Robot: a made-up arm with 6 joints.
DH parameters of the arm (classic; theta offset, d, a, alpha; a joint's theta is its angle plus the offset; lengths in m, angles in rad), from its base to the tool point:
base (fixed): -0.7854 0 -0.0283 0
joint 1: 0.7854 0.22 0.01 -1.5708
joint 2: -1.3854 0 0.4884 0
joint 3: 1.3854 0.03 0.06 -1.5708
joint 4: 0 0.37 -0.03 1.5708
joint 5: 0 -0.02 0.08 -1.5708
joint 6: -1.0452 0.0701 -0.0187 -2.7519
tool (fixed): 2.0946 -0.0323 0 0
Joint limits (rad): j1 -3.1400..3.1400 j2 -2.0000..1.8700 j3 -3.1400..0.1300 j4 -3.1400..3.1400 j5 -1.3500..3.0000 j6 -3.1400..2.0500
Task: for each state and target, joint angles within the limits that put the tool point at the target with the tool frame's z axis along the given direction. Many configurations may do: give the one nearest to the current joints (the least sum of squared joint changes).
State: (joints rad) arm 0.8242 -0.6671 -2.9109 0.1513 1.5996 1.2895
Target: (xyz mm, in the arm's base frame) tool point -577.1 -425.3 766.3 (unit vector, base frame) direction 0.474 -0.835 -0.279
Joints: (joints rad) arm 0.8552 -1.0674 -3.1400 0.7768 1.8347 1.3126
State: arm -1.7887 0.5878 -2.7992 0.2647 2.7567 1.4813
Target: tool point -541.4 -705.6 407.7 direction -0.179 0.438 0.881
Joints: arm -2.2509 1.0938 -2.9879 0.1322 1.8951 1.7420
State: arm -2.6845 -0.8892 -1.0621 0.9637 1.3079 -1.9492
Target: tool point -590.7 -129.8 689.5 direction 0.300 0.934 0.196
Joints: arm -3.0755 -0.0509 -1.3991 1.8281 1.1055 -1.9983
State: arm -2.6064 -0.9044 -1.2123 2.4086 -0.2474 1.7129
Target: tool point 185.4 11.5 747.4 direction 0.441 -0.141 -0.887
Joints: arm -3.0818 -1.5265 -0.9455 2.3450 0.3129 1.8322
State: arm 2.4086 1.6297 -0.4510 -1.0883 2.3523 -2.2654
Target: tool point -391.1 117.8 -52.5 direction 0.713 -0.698 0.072
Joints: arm 3.1400 1.0035 -0.4838 -1.9276 1.8014 -1.8768
